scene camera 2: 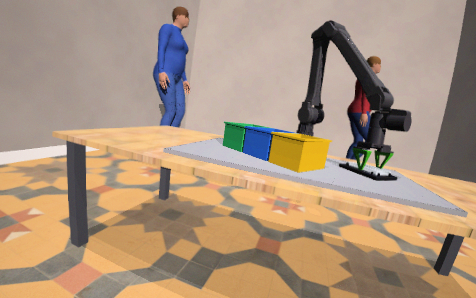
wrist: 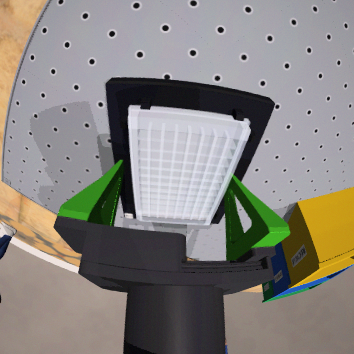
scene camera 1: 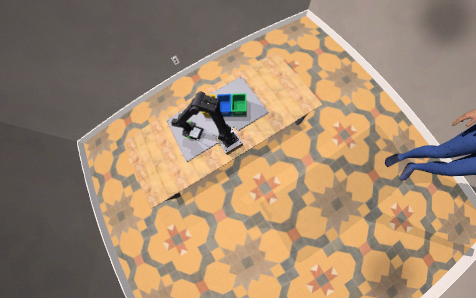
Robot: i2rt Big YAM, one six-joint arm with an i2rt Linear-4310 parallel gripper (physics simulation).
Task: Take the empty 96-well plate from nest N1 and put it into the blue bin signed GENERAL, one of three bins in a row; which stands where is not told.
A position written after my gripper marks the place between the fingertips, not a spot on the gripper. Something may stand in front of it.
In view: my gripper [scene camera 2: 369, 170], a 96-well plate [wrist: 181, 160] and a black nest [wrist: 120, 91].
My gripper also shows in the wrist view [wrist: 176, 170].
